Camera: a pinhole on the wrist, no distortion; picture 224 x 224 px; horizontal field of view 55.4 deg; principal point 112.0 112.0 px. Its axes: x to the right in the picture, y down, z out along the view. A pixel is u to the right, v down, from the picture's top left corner.
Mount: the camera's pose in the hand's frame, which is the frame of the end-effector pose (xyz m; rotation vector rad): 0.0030 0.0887 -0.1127 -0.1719 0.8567 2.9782
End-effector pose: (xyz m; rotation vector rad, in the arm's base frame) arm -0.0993 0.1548 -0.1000 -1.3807 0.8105 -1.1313
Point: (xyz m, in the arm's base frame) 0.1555 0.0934 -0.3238
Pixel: 34.1 120.2
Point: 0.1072 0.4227 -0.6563
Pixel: 207.3 45.7
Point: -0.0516 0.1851 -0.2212
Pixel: 139.7 193.4
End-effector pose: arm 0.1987 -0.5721 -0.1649 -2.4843 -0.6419 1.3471
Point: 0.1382 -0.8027 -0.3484
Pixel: 98.4 107.5
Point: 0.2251 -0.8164 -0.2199
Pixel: 174.5 41.0
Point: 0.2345 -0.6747 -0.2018
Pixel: 105.5 182.1
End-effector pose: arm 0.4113 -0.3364 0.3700 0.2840 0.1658 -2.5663
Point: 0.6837 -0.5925 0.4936
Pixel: 173.7 54.4
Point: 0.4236 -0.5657 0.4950
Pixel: 31.3 151.1
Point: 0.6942 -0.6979 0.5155
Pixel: 140.7 34.1
